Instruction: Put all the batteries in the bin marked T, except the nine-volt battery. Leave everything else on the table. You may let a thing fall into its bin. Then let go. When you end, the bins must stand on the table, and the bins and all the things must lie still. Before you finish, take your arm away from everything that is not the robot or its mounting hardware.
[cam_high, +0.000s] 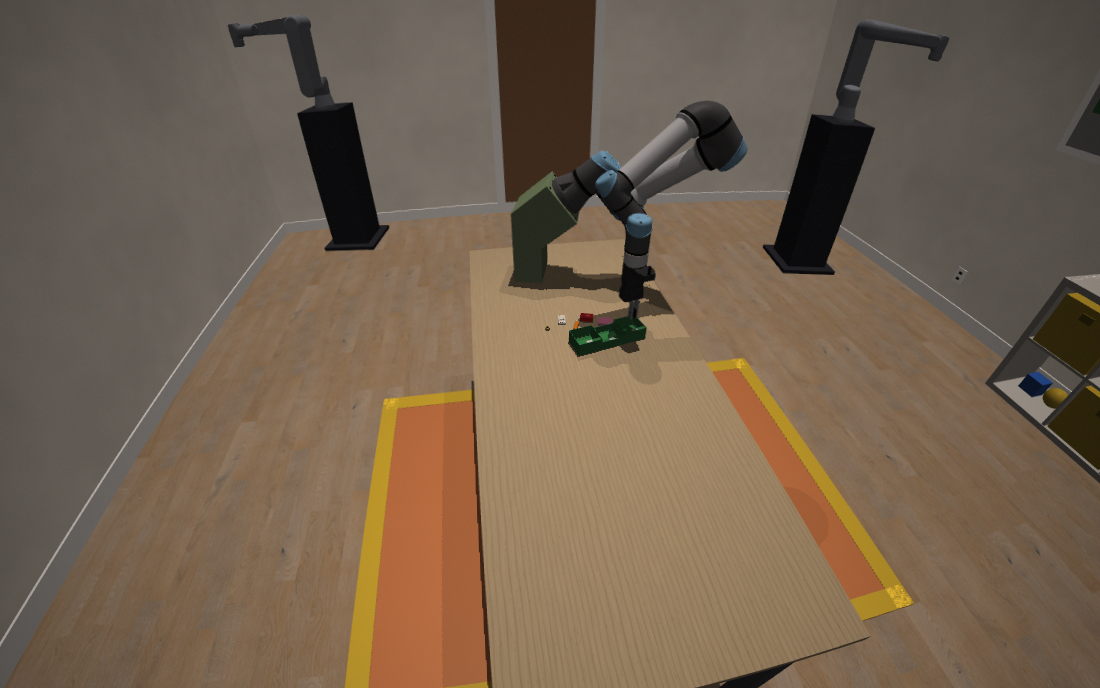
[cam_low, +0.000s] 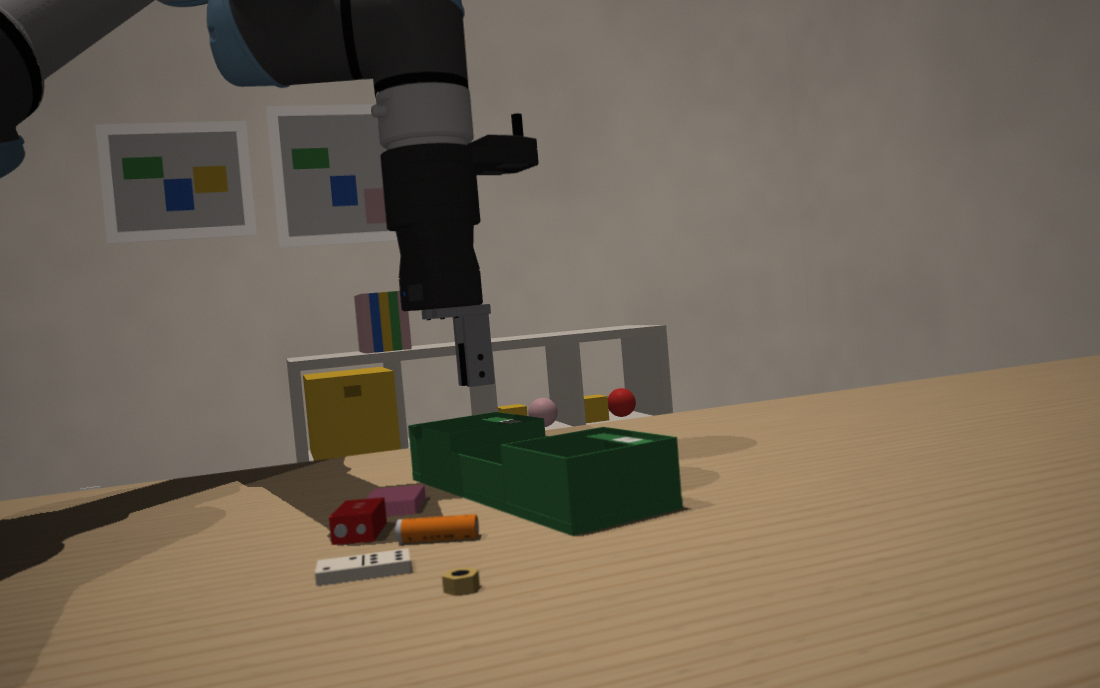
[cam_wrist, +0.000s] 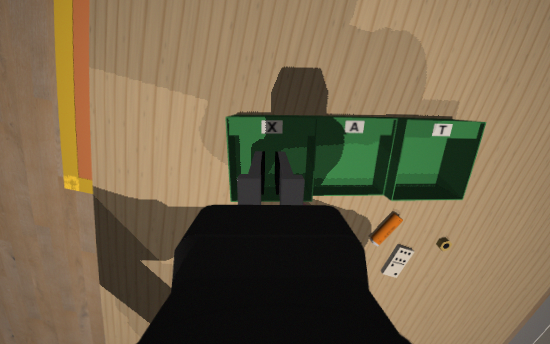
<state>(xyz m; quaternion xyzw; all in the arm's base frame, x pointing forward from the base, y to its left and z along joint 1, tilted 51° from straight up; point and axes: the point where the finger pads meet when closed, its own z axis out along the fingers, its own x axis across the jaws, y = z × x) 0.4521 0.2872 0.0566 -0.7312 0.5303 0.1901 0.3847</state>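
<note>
Right now the orange cylindrical battery is 190 mm to the right of my hand, 90 mm below it and 40 mm behind it. From my hand the other things lie so: joined green bins 80 mm to the right, 70 mm below, 30 mm ahead; then pink block 90 mm below, 80 mm to the right, 70 mm behind; then red nine-volt battery 160 mm to the right, 90 mm behind, 80 mm below.
</note>
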